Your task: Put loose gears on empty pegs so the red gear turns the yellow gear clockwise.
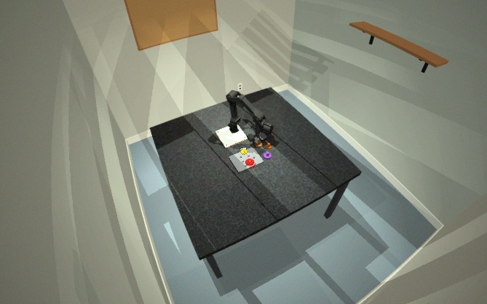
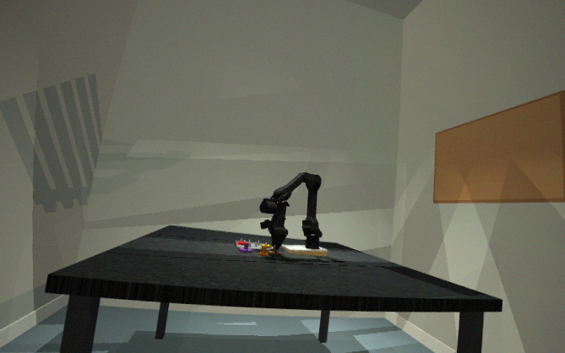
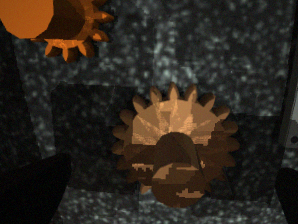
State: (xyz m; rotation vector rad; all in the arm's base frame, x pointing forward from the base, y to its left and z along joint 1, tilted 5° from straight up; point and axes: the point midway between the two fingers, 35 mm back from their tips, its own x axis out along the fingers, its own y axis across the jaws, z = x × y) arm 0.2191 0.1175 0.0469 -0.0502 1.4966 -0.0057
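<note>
Now: gripper tip 10 mm above the brown gear. Also, from my gripper tip: yellow gear 20 mm ahead, 140 mm to the right, 10 mm below; then orange gear 60 mm ahead, 50 mm to the left, 10 mm below; then purple gear 140 mm ahead, 10 mm below.
</note>
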